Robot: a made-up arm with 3 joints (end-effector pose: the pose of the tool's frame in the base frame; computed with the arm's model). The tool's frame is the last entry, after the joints.
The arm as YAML. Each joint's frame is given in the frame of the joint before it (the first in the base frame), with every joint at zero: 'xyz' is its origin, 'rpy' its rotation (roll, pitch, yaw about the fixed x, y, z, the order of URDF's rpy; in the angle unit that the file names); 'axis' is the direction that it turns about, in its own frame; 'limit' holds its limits. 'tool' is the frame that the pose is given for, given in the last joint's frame.
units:
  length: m
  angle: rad
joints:
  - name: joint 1
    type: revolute
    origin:
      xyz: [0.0, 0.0, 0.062]
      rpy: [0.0, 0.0, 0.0]
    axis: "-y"
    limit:
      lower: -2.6
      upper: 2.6
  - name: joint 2
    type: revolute
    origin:
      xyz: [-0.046, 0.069, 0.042]
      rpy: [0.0, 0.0, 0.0]
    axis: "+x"
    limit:
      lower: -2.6
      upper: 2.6
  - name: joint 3
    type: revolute
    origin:
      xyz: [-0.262, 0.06, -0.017]
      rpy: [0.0, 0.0, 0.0]
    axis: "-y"
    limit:
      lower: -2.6
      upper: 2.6
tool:
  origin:
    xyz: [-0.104, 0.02, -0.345]
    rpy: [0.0, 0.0, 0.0]
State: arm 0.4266 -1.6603 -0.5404
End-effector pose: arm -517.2 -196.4 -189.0 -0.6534 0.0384 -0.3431 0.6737
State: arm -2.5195 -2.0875 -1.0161
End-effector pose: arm 548.8 -66.4 422.4 0.6314 -0.4933 -0.5902 0.0984
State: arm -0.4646 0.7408 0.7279
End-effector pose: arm -210.2 360.0 -9.0 0.2995 -0.1224 -0.2033 0.9241
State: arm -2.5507 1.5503 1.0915
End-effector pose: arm 106.3 339.0 -7.0 -0.1733 0.4761 -0.6780 0.5325
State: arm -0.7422 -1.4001 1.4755
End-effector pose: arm -23.7 -68.5 -1.6 -0.2871 -0.2742 0.5767 0.7140
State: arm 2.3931 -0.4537 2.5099
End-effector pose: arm -112.2 228.6 -88.7 0.2245 0.6203 -0.0131 0.7514
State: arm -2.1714 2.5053 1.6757
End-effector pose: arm 103.8 54.7 -64.9 -0.3281 0.0767 -0.8913 0.3032
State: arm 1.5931 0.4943 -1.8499
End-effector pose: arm -223.0 55.0 -554.1 -0.0367 0.1242 0.2419 0.9616
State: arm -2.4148 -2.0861 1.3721
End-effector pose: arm 35.7 -133.2 7.3 0.2739 0.2508 0.8194 0.4367
